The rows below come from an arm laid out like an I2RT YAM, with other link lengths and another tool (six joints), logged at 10 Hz.
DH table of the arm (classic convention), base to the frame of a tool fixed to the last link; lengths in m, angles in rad. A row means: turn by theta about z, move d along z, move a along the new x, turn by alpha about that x. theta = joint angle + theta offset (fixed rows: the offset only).
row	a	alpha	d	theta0
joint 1	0.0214	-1.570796	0.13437	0
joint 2	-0.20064	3.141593	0	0
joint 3	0.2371	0	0	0.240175
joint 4	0.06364	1.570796	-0.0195	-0.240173
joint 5	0	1.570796	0.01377	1.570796
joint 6	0.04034	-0.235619	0.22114	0.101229
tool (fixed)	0	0	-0.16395	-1.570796
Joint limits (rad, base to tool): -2.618..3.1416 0..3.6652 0..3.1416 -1.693..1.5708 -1.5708..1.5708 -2.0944..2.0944
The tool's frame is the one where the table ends.
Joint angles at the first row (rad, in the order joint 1, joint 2, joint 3, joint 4, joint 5, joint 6):
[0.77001 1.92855 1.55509 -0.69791 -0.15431 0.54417]
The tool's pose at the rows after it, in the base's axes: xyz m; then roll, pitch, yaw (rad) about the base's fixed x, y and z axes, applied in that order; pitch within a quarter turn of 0, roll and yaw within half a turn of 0:
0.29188 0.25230 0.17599 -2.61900 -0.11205 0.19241
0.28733 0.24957 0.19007 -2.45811 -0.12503 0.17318
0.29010 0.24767 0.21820 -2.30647 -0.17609 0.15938
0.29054 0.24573 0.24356 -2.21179 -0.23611 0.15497
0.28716 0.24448 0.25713 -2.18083 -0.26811 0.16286
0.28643 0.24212 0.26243 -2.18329 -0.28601 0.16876
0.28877 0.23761 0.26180 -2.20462 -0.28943 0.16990
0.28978 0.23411 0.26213 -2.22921 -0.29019 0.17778
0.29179 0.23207 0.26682 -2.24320 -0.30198 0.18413
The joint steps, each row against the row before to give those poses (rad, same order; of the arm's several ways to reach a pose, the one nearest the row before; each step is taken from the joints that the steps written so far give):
[-0.00497 -0.04846 -0.04466 0.08164 -0.07897 0.03128]
[-0.01870 -0.09689 -0.07209 0.09117 -0.11292 0.06408]
[-0.02860 -0.08046 -0.01062 0.07131 -0.09727 0.04579]
[-0.01603 -0.06145 -0.00006 0.04733 -0.05380 0.01982]
[-0.00074 -0.03661 0.00002 0.00534 -0.01867 -0.00189]
[-0.00381 -0.01450 0.00153 -0.00993 -0.00152 -0.01640]
[-0.01222 0.00002 0.00154 -0.02022 0.00457 -0.02327]
[-0.00802 0.00074 0.00798 -0.03051 0.00457 -0.02557]
[-0.00723 0.00345 0.02214 -0.02555 0.00230 -0.02249]

